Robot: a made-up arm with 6 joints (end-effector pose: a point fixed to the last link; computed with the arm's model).
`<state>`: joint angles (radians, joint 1 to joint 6).
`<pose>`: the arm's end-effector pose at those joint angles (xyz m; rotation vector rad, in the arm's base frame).
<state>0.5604 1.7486 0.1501 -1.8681 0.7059 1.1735</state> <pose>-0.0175 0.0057 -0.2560 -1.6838 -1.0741 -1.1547</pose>
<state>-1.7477 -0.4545 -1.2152 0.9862 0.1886 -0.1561</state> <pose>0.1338 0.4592 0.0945 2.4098 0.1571 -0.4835</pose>
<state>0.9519 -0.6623 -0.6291 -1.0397 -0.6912 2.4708</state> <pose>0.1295 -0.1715 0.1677 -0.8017 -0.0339 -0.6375</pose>
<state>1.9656 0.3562 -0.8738 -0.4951 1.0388 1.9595</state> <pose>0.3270 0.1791 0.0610 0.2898 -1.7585 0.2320</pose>
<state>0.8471 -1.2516 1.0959 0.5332 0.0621 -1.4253</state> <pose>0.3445 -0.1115 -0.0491 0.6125 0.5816 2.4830</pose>
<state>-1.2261 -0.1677 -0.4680 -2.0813 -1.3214 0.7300</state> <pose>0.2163 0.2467 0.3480 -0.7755 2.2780 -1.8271</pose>
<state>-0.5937 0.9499 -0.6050 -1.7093 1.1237 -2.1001</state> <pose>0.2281 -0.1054 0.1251 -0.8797 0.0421 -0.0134</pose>
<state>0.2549 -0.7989 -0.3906 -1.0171 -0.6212 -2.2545</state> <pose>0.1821 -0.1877 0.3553 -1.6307 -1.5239 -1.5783</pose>
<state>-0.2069 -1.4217 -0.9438 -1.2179 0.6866 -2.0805</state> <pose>-0.1492 0.0502 0.4721 0.2384 2.9759 0.2019</pose>
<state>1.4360 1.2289 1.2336 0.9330 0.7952 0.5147</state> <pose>-0.3902 0.1870 -0.1321 0.4847 0.2876 2.9150</pose>
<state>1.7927 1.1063 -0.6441 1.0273 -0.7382 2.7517</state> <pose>0.3568 0.5298 0.2283 0.4747 0.2610 -1.0522</pose>
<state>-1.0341 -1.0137 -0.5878 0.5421 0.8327 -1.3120</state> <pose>0.0981 0.4020 0.4820 -2.2104 1.6897 -0.8098</pose>
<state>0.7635 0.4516 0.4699 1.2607 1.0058 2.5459</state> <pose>0.2318 0.1730 -0.3892 -0.6845 -1.3830 -0.0806</pose>
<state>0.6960 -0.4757 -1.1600 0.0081 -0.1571 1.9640</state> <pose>0.2204 -0.1464 0.3891 -1.0069 -1.2906 -0.8048</pose>
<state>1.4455 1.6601 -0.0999 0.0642 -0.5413 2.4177</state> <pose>-0.2337 0.4451 -0.0642 -0.1210 0.2507 1.1490</pose>
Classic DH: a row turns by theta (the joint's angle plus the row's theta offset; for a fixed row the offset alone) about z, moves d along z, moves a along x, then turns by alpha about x. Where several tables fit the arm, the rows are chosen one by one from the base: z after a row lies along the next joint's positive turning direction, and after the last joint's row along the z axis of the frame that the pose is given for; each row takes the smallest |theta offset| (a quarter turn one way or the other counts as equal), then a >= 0, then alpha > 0; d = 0 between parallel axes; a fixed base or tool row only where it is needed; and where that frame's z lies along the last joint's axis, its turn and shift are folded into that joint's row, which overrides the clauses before.
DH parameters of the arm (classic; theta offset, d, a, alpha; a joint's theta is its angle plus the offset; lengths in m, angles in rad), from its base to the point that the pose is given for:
base (fixed): 1.5708 0.1856 0.0705 1.5708
joint 1: -1.5708 -0.042 0.0231 -1.5708
joint 2: 1.1409 -0.1169 -0.0641 0.5641
joint 3: 0 0.3217 -0.3115 2.5775
joint 4: -0.4298 0.3819 0.03 1.5708
joint 5: 0 -0.1297 0.0104 -1.5708
joint 6: -1.222 -0.0156 0.056 2.7349
tool (fixed): -2.2553 -0.0152 0 0

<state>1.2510 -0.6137 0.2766 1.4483 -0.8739 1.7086</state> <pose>0.4940 -0.1045 -0.0056 0.6056 -0.0920 -1.5292</pose>
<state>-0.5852 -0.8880 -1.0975 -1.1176 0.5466 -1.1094</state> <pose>-0.0488 0.2085 0.4849 -0.9583 2.8652 0.0394</pose>
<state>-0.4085 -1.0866 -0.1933 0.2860 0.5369 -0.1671</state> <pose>0.1720 0.0057 0.5670 -2.1159 0.7933 0.4921</pose>
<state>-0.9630 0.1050 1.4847 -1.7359 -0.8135 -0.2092</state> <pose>-0.0066 -0.3013 0.2835 -2.3414 -1.0457 0.4624</pose>
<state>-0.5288 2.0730 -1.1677 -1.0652 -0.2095 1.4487</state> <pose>0.0364 -0.1478 -0.0031 -0.4058 2.3052 1.7106</pose>
